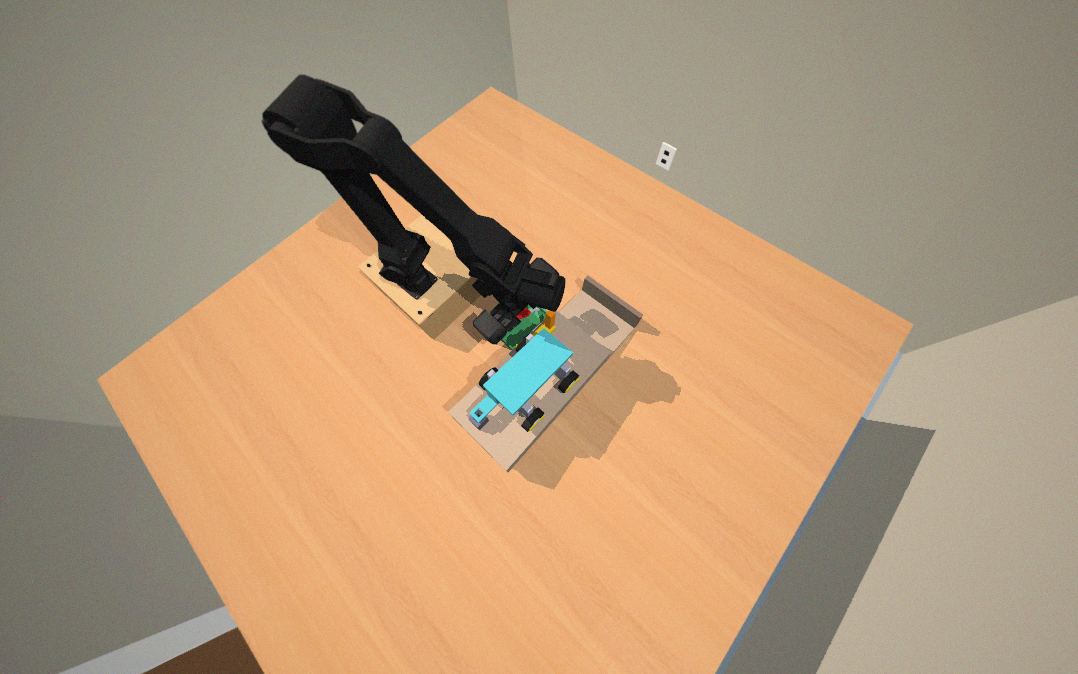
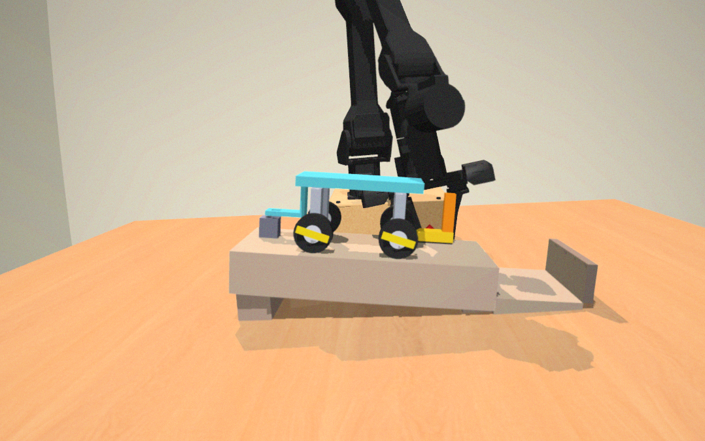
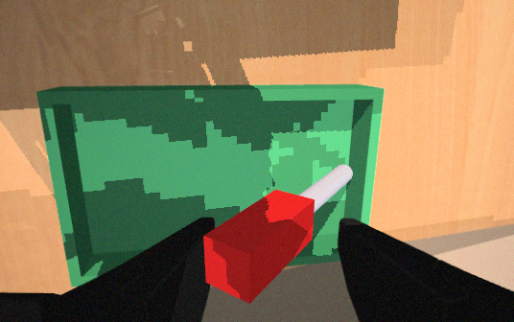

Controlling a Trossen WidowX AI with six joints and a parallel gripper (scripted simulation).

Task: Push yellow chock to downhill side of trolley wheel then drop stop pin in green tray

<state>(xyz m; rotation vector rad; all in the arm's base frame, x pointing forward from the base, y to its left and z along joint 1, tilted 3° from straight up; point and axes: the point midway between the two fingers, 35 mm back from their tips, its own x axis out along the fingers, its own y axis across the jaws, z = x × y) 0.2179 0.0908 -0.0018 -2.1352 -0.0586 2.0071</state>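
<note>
Now: the green tray 50 mm below my gripper tip, 10 mm to the right of it and 10 mm behind it. Round my gripper tip: red-headed stop pin 10 mm to the left, 10 mm below; then yellow chock 60 mm ahead, 40 mm above, 20 mm to the right; then ramp 110 mm to the right, 110 mm ahead.
</note>
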